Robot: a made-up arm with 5 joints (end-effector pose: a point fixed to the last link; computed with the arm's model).
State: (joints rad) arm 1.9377 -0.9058 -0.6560 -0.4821 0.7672
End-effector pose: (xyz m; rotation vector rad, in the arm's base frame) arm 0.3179 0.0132 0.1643 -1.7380 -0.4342 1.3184
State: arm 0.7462 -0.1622 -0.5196 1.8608 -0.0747
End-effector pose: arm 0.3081 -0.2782 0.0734 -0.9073 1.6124 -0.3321
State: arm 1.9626 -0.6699 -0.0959 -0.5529 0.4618
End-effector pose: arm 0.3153 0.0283 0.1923 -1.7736 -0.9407 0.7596
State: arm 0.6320 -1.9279 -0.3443 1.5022 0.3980
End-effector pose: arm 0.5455 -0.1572 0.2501 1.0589 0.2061 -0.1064
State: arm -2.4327 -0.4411 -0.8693 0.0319 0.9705
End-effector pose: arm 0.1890 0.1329 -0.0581 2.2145 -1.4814 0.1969
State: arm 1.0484 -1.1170 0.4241 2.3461 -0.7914
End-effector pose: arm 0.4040 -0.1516 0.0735 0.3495 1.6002 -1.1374
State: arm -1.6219 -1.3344 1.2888 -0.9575 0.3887
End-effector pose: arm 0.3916 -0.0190 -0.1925 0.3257 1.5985 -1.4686
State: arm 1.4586 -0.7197 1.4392 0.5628 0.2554
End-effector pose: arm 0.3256 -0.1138 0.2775 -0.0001 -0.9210 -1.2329
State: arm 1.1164 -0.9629 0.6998 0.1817 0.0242
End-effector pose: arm 0.3896 -0.1497 0.2415 -0.1528 -0.7783 -1.1494
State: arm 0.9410 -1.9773 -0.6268 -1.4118 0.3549
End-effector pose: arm 0.4953 -0.0280 0.2681 -0.8546 -2.3353 -0.4801
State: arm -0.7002 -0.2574 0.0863 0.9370 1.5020
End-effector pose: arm 0.2503 -0.2278 -0.1184 1.5833 0.1109 1.2193
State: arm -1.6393 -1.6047 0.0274 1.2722 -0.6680
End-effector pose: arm 0.4550 0.0827 -0.2059 -1.9773 -2.1935 0.1413
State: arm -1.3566 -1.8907 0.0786 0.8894 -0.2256
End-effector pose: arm 0.4886 -0.0615 -0.2612 -2.3185 -1.6168 1.1760
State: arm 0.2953 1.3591 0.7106 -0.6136 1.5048
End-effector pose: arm 0.2709 -0.5506 0.1686 -1.1202 0.1163 2.1652
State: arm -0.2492 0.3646 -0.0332 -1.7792 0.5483
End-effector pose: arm 0.2179 -0.3083 -0.1320 -0.1190 -1.8484 0.6064
